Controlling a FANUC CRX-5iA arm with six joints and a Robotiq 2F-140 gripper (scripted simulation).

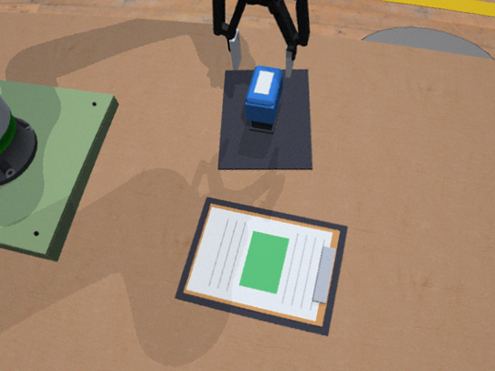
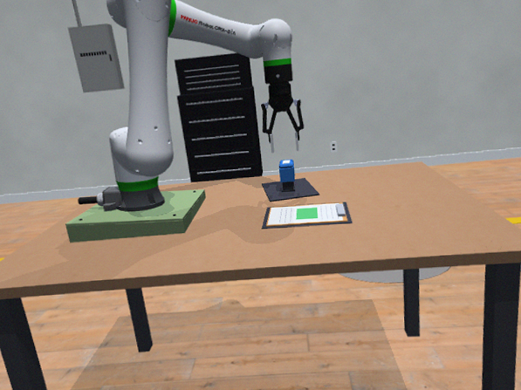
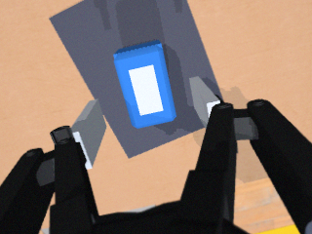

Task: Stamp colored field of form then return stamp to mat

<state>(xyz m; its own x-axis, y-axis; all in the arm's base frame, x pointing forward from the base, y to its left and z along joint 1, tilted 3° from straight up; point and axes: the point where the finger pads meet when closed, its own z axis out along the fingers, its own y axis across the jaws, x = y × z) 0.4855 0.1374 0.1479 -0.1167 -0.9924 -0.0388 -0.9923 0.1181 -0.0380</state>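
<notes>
My gripper is now 12 cm above the stamp. The rest, counted from my hand: form 4 cm ahead, 29 cm to the right, 16 cm below; then dark mat 17 cm below.
</notes>
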